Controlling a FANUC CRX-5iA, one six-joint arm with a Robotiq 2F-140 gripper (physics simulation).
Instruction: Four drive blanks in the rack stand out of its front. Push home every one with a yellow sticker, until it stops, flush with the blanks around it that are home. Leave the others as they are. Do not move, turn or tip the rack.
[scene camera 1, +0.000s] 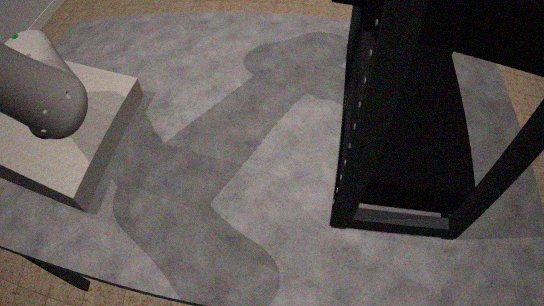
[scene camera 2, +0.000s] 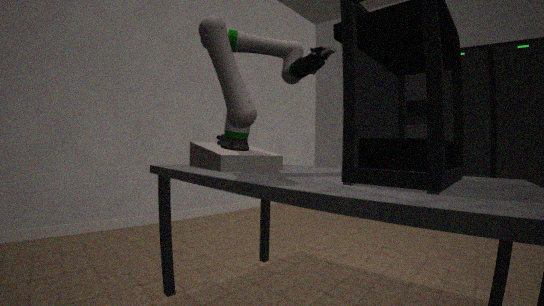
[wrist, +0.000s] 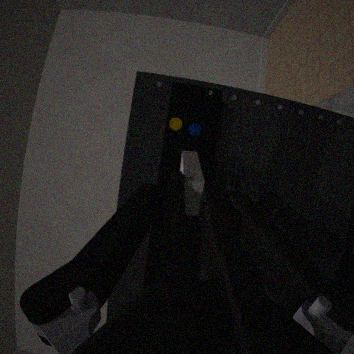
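The black rack (scene camera 1: 350, 150) (scene camera 2: 350, 100) (wrist: 142, 125) stands upright on the table. In the wrist view, a dark blank (wrist: 192, 105) near one end of the rack front bears a yellow sticker (wrist: 175, 124) and a blue sticker (wrist: 194, 129), side by side. In scene camera 2, a dark block (scene camera 2: 338, 33) stands out of the upper rack front; I cannot tell whether it is that blank. My gripper (scene camera 2: 327, 51) (wrist: 187, 163) is shut and empty. It is in front of the rack, apart from it in scene camera 2, its tips slightly below the block. The other blanks are too dark to tell.
The arm's pale base block (scene camera 1: 112, 95) (scene camera 2: 250, 162) stands on the grey table (scene camera 1: 300, 175) (scene camera 2: 310, 192), across from the rack front. Dark cabinets (scene camera 2: 477, 110) with green lights stand behind the rack. The pale wall (scene camera 2: 100, 100) is behind the arm.
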